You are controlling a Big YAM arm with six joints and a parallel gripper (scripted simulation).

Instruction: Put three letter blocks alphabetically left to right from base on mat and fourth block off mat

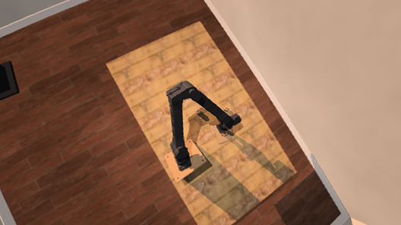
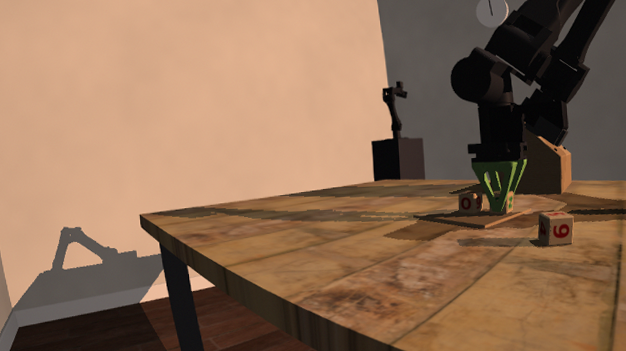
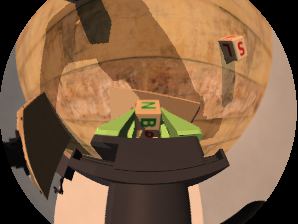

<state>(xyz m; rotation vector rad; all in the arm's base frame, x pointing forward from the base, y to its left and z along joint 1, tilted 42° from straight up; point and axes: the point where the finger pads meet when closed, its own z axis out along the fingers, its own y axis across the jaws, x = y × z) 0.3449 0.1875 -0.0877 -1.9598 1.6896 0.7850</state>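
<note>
Now: the block right at my hand. From my hand the other things lie so: thin brown mat: 5 cm to the right, 2 cm below, 1 cm ahead.
</note>
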